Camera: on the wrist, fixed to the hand. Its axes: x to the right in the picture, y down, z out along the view.
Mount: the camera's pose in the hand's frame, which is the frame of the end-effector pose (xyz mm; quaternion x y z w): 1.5 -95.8 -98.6 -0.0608 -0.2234 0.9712 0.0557
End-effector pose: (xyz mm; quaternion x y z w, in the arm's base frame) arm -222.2 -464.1 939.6 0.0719 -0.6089 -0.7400 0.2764
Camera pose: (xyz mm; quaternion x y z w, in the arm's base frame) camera -210.6 -539.7 825.3 -0.7695 -0.1205 0.1742 0.6025
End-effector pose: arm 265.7 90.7 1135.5 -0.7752 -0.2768 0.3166 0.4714
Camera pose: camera 328.3 75.6 1257.0 0.2699 -0.6129 -0.6318 0.3902
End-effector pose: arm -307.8 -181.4 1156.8 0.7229 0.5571 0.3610 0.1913
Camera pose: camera -444.1 -163.1 1157.9 -0.6504 0.7358 -0.0783 0.1716
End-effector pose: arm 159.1 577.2 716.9 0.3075 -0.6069 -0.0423 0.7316
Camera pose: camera 279.5 538.5 662.9 0.6263 0.4934 -0.6026 0.0351
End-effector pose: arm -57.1 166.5 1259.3 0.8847 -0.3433 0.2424 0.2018
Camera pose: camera -17.2 282.8 1320.9 0.2423 0.9382 0.0090 0.2471
